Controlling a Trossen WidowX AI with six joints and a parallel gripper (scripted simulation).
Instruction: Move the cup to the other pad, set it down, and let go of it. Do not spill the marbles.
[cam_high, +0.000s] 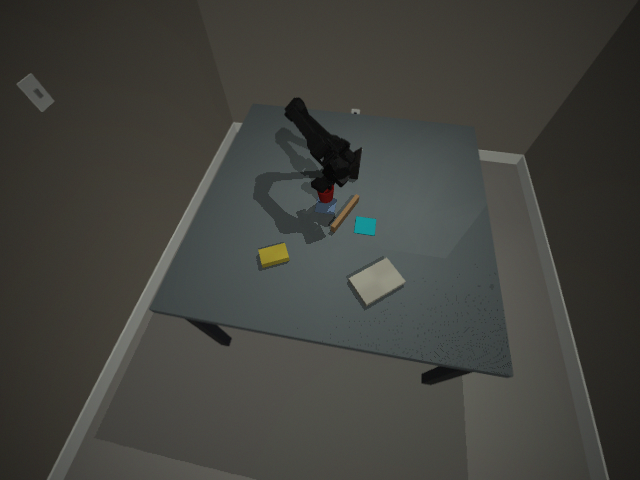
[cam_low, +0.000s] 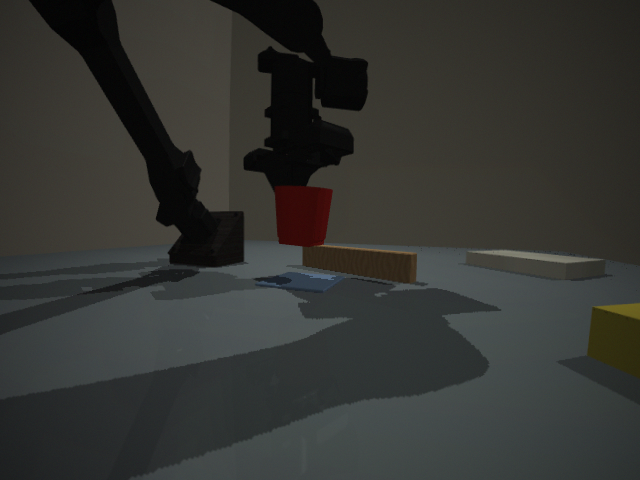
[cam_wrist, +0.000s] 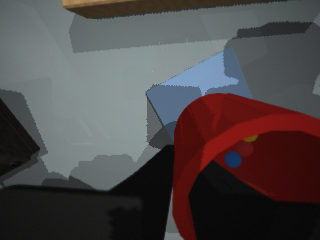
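The cyan pad is 17 cm to the left of my gripper tip, 11 cm ahead of it and 10 cm below it. Round my gripper tip: wooden bar 8 cm to the left, 8 cm below, 7 cm ahead; yellow block 32 cm ahead, 19 cm to the right, 7 cm below; red cup 3 cm ahead, 2 cm to the right.
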